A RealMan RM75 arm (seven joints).
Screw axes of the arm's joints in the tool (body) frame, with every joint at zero. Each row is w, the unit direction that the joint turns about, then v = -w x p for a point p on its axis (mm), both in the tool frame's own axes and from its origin. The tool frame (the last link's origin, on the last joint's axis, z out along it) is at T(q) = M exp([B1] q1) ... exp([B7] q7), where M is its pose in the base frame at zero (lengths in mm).
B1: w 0 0 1 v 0 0 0
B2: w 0 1 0 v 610 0 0
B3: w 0 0 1 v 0 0 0
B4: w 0 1 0 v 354 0 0
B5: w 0 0 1 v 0 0 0
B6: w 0 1 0 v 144 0 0
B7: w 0 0 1 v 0 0 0
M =
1 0 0 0
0 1 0 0
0 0 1 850.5
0 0 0 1
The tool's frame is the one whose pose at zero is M.
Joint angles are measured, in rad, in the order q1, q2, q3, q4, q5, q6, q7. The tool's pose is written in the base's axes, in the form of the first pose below.
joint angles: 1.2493 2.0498 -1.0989 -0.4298 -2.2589 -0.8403 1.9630
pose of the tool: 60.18 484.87 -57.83 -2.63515 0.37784 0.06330
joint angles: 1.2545 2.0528 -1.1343 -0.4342 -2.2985 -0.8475 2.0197
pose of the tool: 61.64 482.32 -61.58 -2.64046 0.38637 0.00216
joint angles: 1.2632 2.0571 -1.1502 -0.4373 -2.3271 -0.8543 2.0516
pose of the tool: 59.95 480.58 -64.40 -2.64538 0.38294 -0.03397
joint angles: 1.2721 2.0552 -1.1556 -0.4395 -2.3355 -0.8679 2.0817
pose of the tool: 56.76 479.98 -64.25 -2.65051 0.40146 -0.04197
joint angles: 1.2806 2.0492 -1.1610 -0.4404 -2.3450 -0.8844 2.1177
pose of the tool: 54.74 480.07 -62.43 -2.65230 0.42928 -0.05327
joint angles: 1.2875 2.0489 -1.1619 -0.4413 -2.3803 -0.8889 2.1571
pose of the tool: 55.19 480.73 -61.63 -2.64058 0.44780 -0.08206
